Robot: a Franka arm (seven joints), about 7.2 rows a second.
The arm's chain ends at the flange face. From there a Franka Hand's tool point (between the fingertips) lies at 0.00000 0.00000 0.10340 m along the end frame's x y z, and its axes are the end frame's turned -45 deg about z.
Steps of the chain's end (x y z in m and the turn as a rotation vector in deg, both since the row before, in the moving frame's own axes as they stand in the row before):
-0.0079 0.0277 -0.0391 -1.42 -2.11 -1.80
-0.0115 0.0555 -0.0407 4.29 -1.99 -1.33
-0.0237 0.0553 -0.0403 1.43 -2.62 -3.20
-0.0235 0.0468 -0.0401 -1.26 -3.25 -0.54
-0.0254 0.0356 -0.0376 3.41 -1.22 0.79
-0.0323 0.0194 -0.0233 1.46 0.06 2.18
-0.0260 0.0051 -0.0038 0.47 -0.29 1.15
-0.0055 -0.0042 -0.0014 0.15 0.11 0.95
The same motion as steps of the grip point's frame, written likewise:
-0.0297 0.0132 -0.0392 0.49 -2.50 -1.80
-0.0445 0.0231 -0.0411 4.44 1.63 -1.33
-0.0575 0.0172 -0.0404 2.86 -0.84 -3.20
-0.0555 0.0140 -0.0403 1.41 -3.19 -0.54
-0.0403 0.0013 -0.0378 3.27 1.55 0.79
-0.0346 -0.0109 -0.0233 0.99 1.07 2.18
-0.0218 -0.0157 -0.0038 0.54 0.13 1.15
-0.0006 -0.0069 -0.0014 0.03 0.18 0.95

